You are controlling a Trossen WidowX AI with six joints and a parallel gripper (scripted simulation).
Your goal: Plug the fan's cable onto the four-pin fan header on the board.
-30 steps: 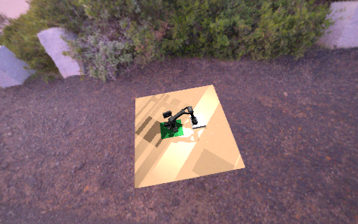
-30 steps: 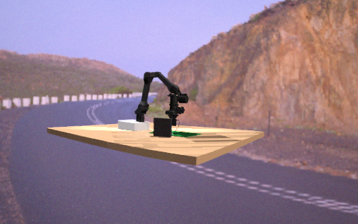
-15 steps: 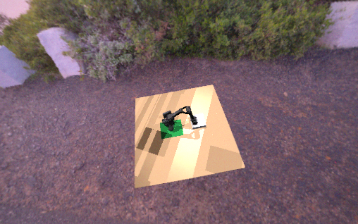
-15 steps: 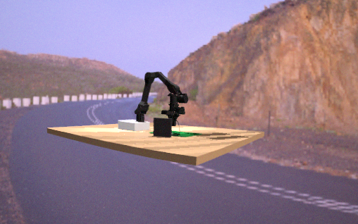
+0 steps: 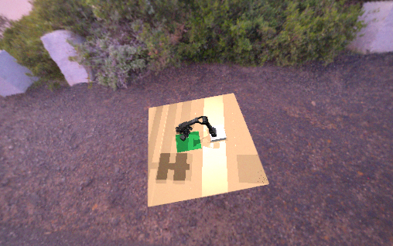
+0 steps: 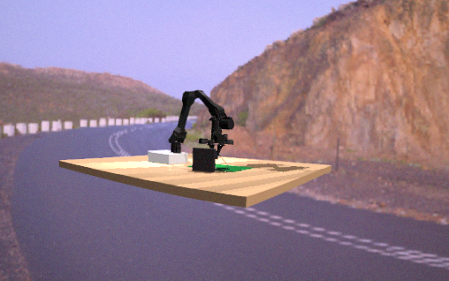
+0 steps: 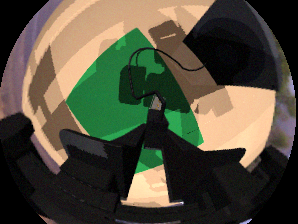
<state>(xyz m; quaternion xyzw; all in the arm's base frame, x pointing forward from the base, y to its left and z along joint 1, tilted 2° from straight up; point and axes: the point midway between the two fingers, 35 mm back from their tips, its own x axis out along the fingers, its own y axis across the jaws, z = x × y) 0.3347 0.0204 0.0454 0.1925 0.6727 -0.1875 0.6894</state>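
My gripper tip is now 1 cm past the green board, 5 cm to the right of it and 8 cm above it. From my gripper tip the other things lie so: dark fan plug: 1 cm above; then black fan: 6 cm ahead, 14 cm to the right.
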